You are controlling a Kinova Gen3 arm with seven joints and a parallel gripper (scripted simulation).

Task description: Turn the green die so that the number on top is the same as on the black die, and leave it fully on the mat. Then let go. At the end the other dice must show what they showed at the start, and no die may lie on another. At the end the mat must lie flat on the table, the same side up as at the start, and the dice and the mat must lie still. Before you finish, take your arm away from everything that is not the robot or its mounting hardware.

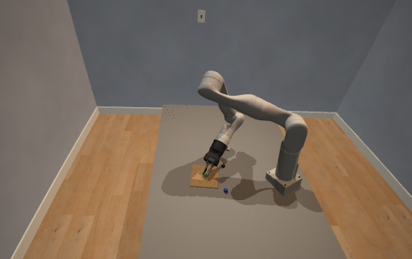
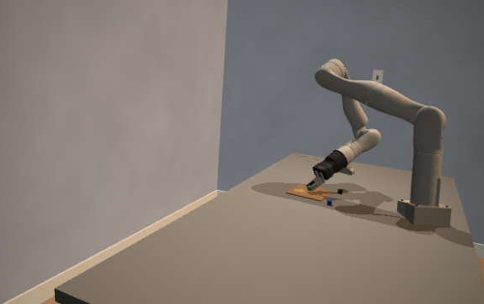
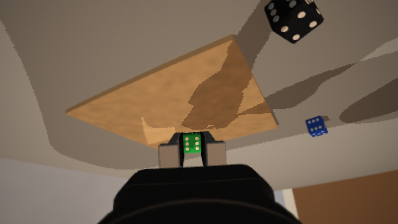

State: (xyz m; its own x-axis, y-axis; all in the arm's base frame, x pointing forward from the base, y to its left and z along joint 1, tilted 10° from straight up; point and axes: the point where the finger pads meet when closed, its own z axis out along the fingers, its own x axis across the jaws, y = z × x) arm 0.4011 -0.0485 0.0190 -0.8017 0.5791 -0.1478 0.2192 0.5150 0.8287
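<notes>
My gripper is now 1 cm to the right of the green die, 1 cm short of it and 1 cm above it. Round my hand: blue die 10 cm to the left, 9 cm behind, 2 cm below; then black die 10 cm behind, 6 cm to the right, 2 cm below; then tan mat 3 cm below, 1 cm ahead.
</notes>
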